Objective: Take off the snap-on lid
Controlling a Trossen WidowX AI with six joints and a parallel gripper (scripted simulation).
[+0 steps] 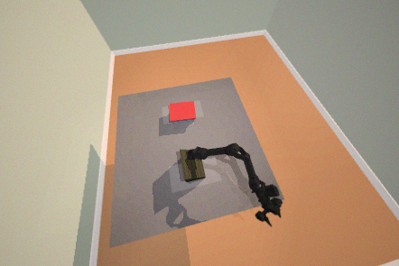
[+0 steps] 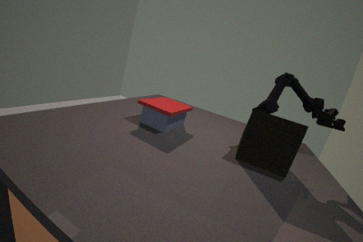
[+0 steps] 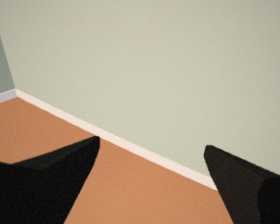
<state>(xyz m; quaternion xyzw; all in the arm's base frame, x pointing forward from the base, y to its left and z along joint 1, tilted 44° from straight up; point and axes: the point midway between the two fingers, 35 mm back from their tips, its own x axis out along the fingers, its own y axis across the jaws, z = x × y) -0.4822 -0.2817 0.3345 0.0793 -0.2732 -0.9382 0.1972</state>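
The red lid lies 96 cm ahead of my gripper tip, 44 cm to the left of it and 10 cm below it. From my gripper tip the other things lie so: blue storage box: 96 cm ahead, 44 cm to the left, 15 cm below.
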